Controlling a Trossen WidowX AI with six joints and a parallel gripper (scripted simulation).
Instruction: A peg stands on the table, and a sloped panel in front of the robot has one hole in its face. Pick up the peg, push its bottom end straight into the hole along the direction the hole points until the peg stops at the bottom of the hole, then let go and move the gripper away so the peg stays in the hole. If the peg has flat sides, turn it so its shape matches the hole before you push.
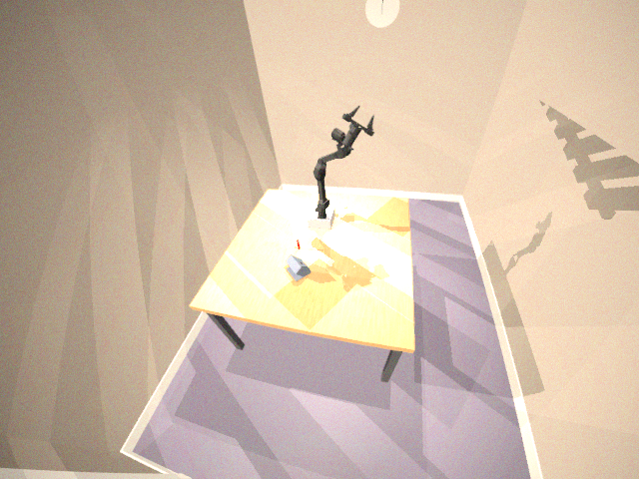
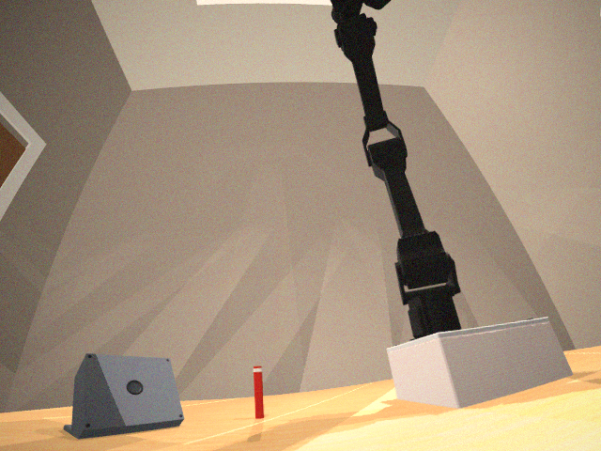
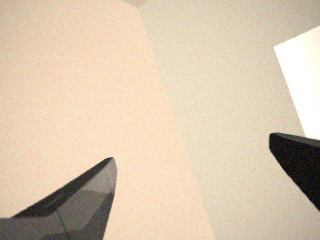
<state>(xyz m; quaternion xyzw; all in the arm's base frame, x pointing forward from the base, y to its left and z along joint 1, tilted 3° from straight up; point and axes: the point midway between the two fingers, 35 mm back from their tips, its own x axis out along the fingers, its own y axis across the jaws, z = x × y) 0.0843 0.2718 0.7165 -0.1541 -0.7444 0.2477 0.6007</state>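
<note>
Now: the red peg 21 cm ahead of my gripper tip, 45 cm to the right of it and 77 cm below it. From my gripper tip the other things lie so: grey sloped panel: 41 cm ahead, 42 cm to the right, 79 cm below.
</note>
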